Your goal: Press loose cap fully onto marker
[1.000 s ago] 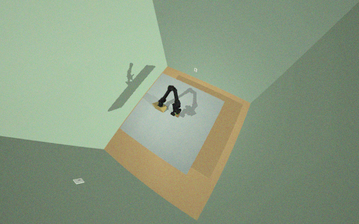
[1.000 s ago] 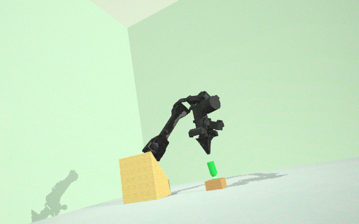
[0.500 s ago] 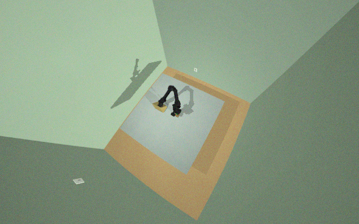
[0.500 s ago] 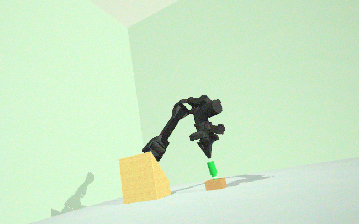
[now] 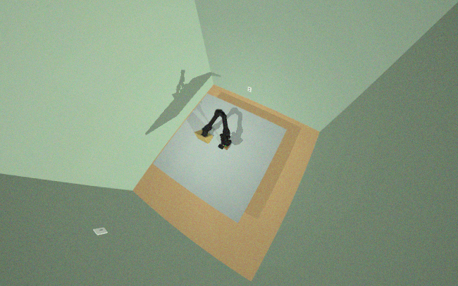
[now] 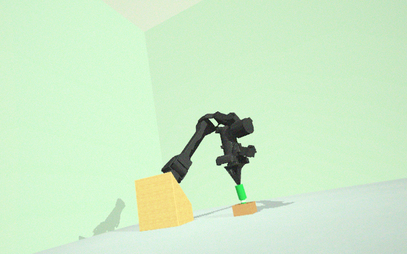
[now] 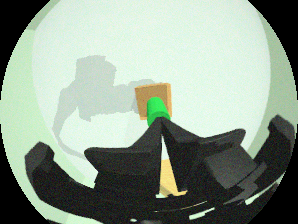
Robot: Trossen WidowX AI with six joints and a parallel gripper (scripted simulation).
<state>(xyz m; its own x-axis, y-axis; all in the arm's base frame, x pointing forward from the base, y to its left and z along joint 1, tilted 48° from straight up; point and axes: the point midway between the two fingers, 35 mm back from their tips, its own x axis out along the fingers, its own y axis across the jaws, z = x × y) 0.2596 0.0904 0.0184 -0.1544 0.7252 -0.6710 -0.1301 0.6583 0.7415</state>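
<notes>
My gripper tip is now 20 mm above the green cap. The rest, counted from my gripper tip: tan holder block (80 mm below).
</notes>
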